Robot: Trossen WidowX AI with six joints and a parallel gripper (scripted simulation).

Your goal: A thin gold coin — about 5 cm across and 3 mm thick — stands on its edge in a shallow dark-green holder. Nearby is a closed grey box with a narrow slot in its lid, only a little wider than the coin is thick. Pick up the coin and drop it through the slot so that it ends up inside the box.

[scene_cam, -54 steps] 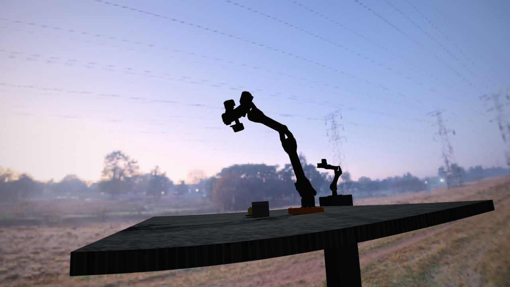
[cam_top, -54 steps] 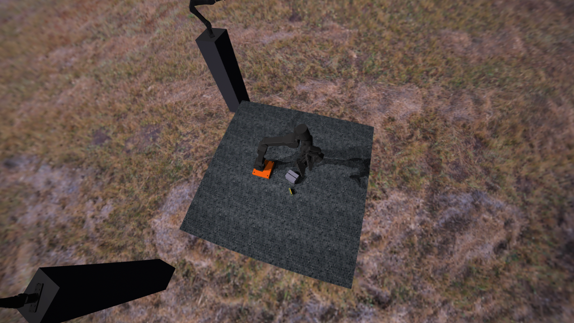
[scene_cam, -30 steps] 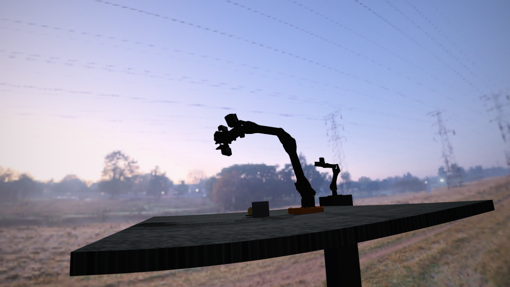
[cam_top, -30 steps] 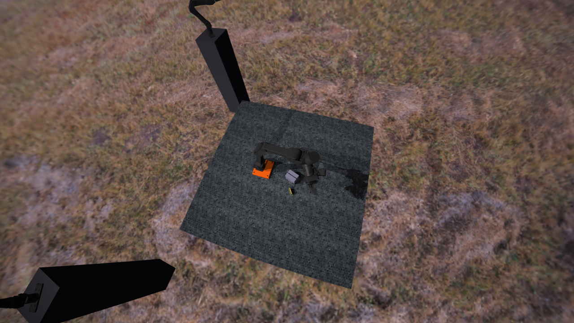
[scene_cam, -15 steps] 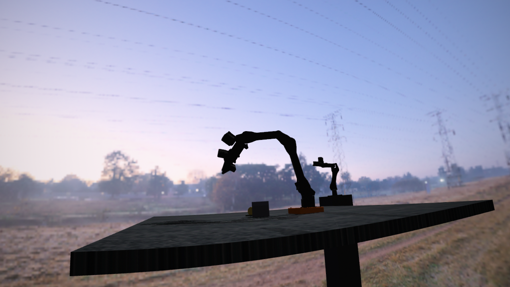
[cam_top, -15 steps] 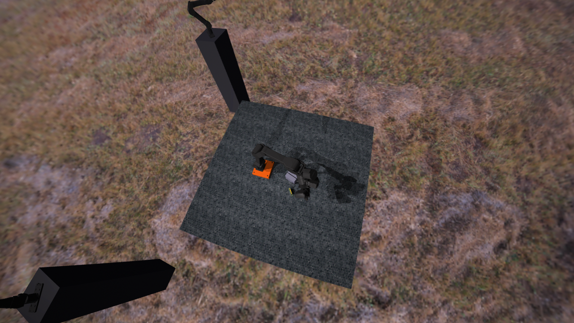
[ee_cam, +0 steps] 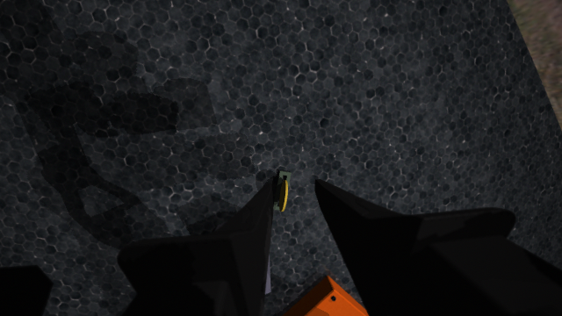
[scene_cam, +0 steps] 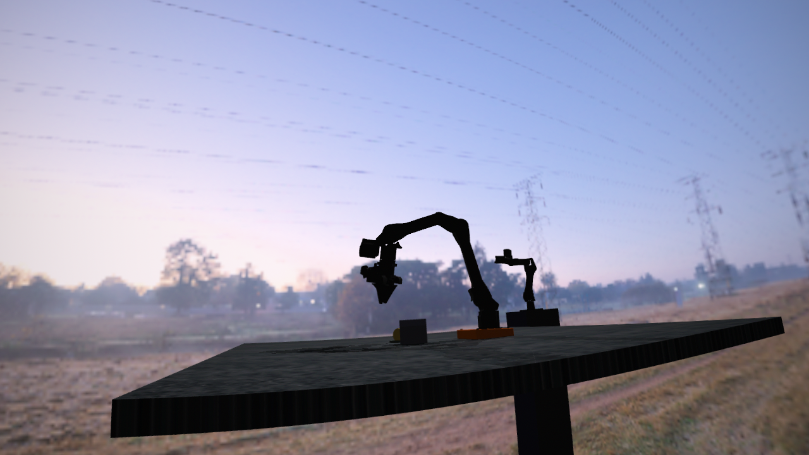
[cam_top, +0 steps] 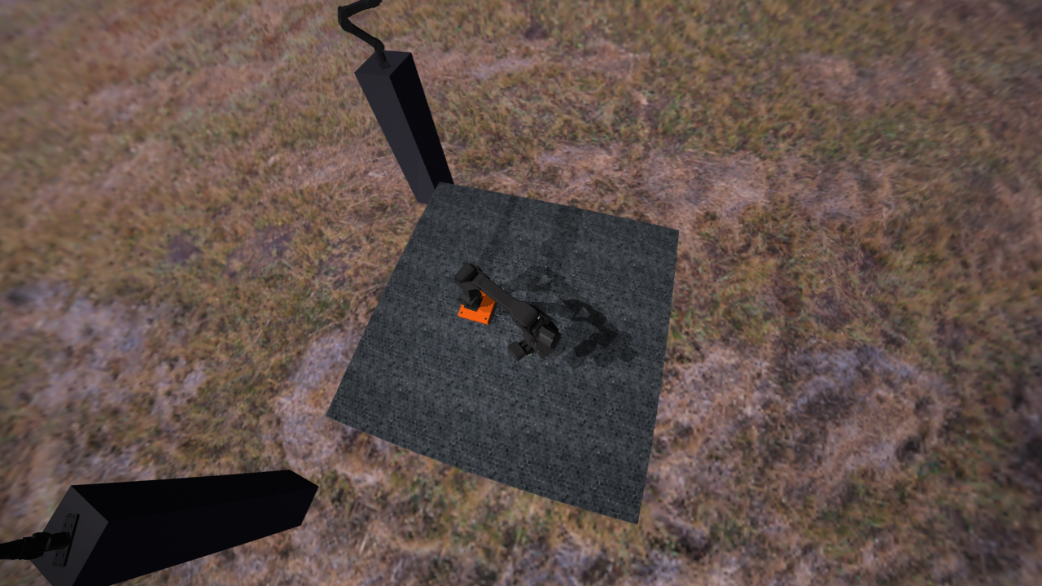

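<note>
Now: gripper tip 11 cm above the gold coin, 5 cm past it and 3 cm to the right of it.
</note>
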